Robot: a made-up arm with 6 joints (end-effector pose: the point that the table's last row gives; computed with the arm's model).
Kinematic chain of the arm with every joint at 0, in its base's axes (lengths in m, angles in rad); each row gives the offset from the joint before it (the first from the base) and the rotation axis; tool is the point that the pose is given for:
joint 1: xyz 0 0 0.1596 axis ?
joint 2: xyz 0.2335 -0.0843 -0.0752 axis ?
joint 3: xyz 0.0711 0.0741 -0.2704 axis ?
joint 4: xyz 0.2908 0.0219 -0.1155 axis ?
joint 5: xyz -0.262 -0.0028 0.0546 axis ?
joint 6: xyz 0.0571 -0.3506 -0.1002 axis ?
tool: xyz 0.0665 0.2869 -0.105
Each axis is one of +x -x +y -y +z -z.
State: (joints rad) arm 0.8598 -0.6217 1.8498 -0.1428 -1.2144 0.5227
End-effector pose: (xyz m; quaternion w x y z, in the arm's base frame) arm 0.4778 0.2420 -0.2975 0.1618 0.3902 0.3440 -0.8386
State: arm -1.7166 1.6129 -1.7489 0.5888 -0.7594 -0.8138
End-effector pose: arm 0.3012 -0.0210 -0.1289 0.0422 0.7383 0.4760 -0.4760
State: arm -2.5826 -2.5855 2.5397 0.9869 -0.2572 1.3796
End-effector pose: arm -0.5834 0.0201 -0.0220 0.2215 -0.8892 0.0318 -0.3991
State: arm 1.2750 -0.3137 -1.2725 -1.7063 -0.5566 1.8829
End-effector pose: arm 0.6279 -0.1946 -0.6657 0.4589 -0.7659 -0.3405 0.2947
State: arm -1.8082 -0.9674 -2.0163 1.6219 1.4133 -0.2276
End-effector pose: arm -0.5444 -0.2721 0.0953 0.3727 -0.1956 0.7623 0.4917
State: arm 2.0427 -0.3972 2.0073 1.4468 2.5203 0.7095
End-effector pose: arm -0.1847 -0.1651 -0.0799 0.4096 -0.3506 0.5741 0.6162
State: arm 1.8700 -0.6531 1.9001 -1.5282 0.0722 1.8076
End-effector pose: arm 0.0086 0.4862 -0.9877 0.8164 -0.4240 0.1548 -0.3602
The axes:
joint 1: +z
joint 2: +x
joint 3: +z
joint 4: +y
joint 5: +x
joint 6: +z

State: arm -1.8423 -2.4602 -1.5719 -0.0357 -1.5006 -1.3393
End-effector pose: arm 0.1157 -0.1299 0.2638 0.6157 0.7069 0.1670 -0.3054
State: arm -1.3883 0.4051 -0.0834 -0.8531 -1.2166 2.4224
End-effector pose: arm -0.1647 0.0526 -0.3897 0.8816 -0.1199 0.4386 0.1266
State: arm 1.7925 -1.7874 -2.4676 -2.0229 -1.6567 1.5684
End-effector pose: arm 1.0235 0.2904 0.2142 0.5680 -0.0177 -0.3163 -0.7596
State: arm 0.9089 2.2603 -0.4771 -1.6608 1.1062 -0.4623
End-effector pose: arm 0.2994 0.7335 0.3348 0.2135 0.8449 0.0268 -0.4898
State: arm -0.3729 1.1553 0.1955 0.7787 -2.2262 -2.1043
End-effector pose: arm 0.9294 -0.3258 0.4758 0.5964 -0.2224 -0.4694 -0.6119
